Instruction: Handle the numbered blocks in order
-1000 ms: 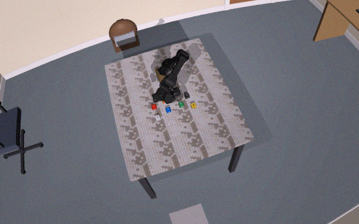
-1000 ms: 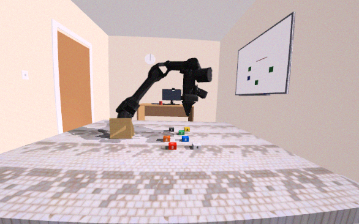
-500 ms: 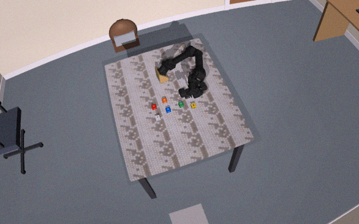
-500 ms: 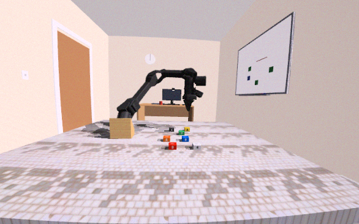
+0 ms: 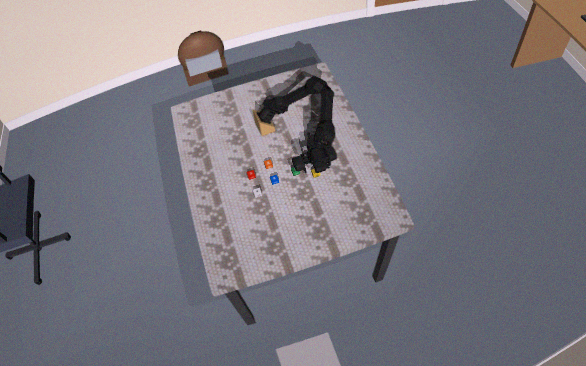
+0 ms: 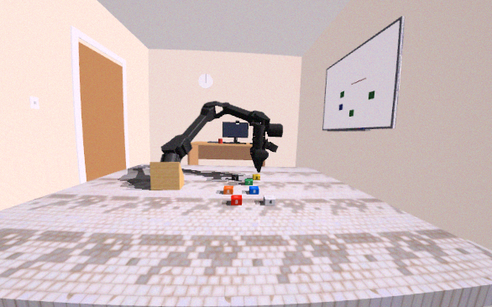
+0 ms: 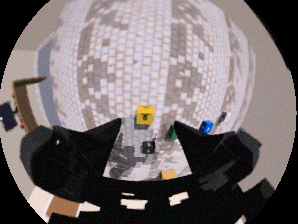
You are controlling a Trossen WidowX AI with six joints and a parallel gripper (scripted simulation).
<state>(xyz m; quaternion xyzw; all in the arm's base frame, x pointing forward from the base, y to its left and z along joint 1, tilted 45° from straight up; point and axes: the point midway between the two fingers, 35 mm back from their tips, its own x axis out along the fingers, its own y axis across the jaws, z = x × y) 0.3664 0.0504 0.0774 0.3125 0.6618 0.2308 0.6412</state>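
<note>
Now: gripper tip 3 cm above the yellow block. Round my gripper tip: black block (10 cm behind, 3 cm below); green block (7 cm to the right, 5 cm behind, 3 cm below); blue block (17 cm to the right, 5 cm behind, 3 cm below).
</note>
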